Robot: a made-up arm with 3 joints. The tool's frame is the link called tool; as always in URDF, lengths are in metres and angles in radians. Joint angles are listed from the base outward. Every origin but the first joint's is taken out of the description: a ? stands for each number. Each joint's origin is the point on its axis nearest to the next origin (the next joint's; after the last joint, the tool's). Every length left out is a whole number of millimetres.
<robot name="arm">
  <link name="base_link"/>
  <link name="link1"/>
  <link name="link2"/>
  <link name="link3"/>
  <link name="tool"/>
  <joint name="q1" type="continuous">
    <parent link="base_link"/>
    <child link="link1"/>
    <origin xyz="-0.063 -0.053 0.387" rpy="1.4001 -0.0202 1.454"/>
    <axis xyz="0 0 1"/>
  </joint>
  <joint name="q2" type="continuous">
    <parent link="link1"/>
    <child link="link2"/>
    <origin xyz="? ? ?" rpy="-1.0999 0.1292 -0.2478"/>
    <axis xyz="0 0 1"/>
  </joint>
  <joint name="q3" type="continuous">
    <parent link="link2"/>
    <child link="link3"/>
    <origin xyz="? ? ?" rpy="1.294 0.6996 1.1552"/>
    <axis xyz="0 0 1"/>
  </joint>
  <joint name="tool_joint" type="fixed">
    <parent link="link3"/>
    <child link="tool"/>
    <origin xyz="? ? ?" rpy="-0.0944 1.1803 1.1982"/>
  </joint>
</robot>
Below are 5 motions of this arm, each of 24 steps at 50 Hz.
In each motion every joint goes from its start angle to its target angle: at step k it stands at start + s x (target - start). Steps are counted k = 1, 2, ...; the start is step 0. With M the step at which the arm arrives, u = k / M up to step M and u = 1 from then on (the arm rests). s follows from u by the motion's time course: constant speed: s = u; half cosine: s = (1 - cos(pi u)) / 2; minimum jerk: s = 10 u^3 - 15 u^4 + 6 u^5.
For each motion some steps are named. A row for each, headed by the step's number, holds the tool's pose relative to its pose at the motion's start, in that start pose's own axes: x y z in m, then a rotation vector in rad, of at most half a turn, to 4 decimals.
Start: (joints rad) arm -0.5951 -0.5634 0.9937
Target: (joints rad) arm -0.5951 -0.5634 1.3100
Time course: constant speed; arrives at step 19
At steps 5, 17, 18, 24:
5: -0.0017 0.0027 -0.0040 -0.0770 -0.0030 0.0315
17: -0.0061 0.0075 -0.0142 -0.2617 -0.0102 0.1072
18: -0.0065 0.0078 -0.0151 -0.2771 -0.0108 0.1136
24: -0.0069 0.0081 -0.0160 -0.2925 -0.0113 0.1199

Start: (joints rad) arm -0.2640 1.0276 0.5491
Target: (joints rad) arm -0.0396 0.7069 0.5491
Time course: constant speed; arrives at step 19
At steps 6, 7, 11, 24:
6: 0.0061 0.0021 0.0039 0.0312 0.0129 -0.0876
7: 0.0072 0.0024 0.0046 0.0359 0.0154 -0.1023
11: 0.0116 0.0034 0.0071 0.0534 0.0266 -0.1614
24: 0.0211 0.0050 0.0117 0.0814 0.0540 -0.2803

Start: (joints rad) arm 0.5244 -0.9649 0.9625
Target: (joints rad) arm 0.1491 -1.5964 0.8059
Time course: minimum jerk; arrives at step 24
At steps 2, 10, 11, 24:
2: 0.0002 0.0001 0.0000 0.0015 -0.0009 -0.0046
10: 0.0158 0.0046 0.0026 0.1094 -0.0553 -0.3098
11: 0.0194 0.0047 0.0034 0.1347 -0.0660 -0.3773
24: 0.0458 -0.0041 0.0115 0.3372 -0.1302 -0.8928

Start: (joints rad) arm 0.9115 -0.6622 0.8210
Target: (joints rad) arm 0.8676 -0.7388 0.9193
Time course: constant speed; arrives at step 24
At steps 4, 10, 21, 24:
4: 0.0002 0.0011 -0.0010 -0.0129 -0.0075 -0.0095
10: 0.0007 0.0028 -0.0026 -0.0323 -0.0183 -0.0240
21: 0.0017 0.0057 -0.0055 -0.0679 -0.0364 -0.0513
24: 0.0020 0.0065 -0.0062 -0.0775 -0.0409 -0.0589

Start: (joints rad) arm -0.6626 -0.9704 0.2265
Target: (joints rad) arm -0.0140 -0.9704 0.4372
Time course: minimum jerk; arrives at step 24
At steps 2, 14, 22, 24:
2: 0.0000 0.0002 -0.0001 -0.0038 0.0015 0.0012
14: 0.0010 0.0163 -0.0174 -0.4814 0.1998 0.1634
22: -0.0012 0.0205 -0.0281 -0.7277 0.3080 0.2592
24: -0.0012 0.0205 -0.0282 -0.7313 0.3096 0.2607

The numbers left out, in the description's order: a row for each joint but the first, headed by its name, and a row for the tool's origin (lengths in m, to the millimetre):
q2: 0.023 0.006 0
q3: 0.05 -0.028 0
tool: -0.039 0.047 0

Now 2 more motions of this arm.
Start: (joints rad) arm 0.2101 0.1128 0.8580
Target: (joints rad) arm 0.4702 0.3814 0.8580
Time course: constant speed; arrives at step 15
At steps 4, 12, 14, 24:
4: -0.0012 -0.0053 0.0054 0.0155 0.0753 0.0922
12: -0.0006 -0.0168 0.0169 0.0595 0.2259 0.2739
14: 0.0002 -0.0199 0.0198 0.0732 0.2635 0.3186
24: 0.0007 -0.0214 0.0213 0.0805 0.2823 0.3408

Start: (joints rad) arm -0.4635 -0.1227 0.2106
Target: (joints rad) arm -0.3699 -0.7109 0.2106
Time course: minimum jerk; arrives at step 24
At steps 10, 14, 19, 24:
10: 0.0054 0.0078 -0.0059 -0.0249 -0.1127 -0.1528
14: 0.0115 0.0139 -0.0110 -0.0510 -0.2144 -0.2858
19: 0.0181 0.0187 -0.0156 -0.0781 -0.3097 -0.4061
24: 0.0197 0.0197 -0.0167 -0.0847 -0.3317 -0.4333

